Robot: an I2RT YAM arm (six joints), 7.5 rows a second.
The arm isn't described. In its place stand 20 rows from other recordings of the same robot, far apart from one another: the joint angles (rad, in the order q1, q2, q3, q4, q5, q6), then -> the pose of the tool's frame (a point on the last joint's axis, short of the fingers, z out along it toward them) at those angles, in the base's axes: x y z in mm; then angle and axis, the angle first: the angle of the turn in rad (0 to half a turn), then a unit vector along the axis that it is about.
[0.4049 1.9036 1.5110 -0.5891 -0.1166 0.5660] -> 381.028, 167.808, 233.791, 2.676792, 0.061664, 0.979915, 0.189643
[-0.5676 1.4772 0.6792 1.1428 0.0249 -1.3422] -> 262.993, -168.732, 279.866, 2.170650, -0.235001, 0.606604, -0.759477
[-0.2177 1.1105 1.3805 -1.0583 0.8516 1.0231] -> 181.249, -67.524, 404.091, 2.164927, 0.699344, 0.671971, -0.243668
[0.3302 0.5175 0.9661 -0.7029 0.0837 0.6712] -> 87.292, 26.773, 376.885, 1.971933, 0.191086, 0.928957, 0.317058
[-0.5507 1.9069 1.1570 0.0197 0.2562 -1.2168] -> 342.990, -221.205, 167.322, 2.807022, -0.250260, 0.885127, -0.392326
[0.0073 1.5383 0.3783 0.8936 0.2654 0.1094] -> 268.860, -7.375, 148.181, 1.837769, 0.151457, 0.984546, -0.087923
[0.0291 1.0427 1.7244 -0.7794 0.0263 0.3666] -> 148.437, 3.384, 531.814, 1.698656, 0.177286, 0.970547, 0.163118
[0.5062 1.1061 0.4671 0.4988 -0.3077 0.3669] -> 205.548, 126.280, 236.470, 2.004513, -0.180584, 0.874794, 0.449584
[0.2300 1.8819 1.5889 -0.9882 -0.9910 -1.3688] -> 362.621, 115.493, 261.899, 2.403839, -0.720400, 0.597907, 0.351469
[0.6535 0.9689 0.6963 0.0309 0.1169 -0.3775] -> 184.187, 135.810, 296.754, 1.813970, -0.452050, 0.890607, 0.049695
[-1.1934 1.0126 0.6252 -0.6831 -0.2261 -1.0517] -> 74.420, -166.084, 205.055, 2.728462, 0.041169, 0.983153, -0.178085
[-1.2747 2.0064 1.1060 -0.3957 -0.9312 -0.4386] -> 131.333, -332.619, 106.473, 2.283084, 0.333420, 0.917067, 0.218678
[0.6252 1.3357 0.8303 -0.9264 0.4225 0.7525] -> 184.234, 114.976, 198.678, 2.768678, 0.077925, 0.989662, -0.120407
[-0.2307 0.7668 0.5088 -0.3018 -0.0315 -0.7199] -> 170.560, -38.910, 233.987, 2.237472, -0.243738, 0.941514, -0.232686
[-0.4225 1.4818 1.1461 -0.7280 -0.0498 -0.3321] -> 275.104, -121.736, 256.628, 2.652732, 0.038636, 0.996647, -0.072121
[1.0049 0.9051 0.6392 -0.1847 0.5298 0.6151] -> 124.229, 162.024, 269.039, 2.061478, -0.025527, 0.966689, 0.254679
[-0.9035 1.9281 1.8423 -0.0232 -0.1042 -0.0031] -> 293.979, -367.152, 387.710, 1.813551, 0.371114, 0.869315, -0.326446
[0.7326 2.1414 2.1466 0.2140 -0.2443 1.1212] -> 375.792, 349.650, 420.552, 2.309984, 0.029076, 0.685983, 0.727036
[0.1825 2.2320 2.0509 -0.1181 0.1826 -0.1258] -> 530.315, 91.298, 304.625, 1.871565, -0.086360, 0.993783, -0.070263
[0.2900 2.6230 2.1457 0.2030 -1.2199 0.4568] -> 543.809, 197.167, 161.741, 2.544270, -0.303678, 0.711434, 0.633751
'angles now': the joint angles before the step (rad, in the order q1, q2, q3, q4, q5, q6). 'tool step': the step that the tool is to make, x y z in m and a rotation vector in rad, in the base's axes. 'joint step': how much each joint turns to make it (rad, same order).
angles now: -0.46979 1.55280 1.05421 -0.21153 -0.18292 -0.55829
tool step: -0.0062 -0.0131 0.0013 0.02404 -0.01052 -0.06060
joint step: -0.04268 -0.00029 0.00369 -0.00015 -0.00340 0.03207
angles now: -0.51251 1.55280 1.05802 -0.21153 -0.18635 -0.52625
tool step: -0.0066 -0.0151 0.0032 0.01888 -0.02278 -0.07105
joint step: -0.04766 0.00035 0.00770 0.00944 0.00002 0.03702
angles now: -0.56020 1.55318 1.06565 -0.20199 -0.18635 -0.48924
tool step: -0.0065 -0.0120 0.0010 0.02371 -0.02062 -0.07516
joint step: -0.03860 -0.00014 -0.00038 0.01321 0.00872 0.04801
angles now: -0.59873 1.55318 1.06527 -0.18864 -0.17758 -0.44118
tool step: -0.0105 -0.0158 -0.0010 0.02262 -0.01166 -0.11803
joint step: -0.05121 0.00079 -0.00492 0.01181 0.03655 0.06213
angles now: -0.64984 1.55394 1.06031 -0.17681 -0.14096 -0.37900
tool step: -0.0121 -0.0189 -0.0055 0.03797 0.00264 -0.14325
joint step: -0.05953 0.01630 0.00008 -0.00096 0.04768 0.07477
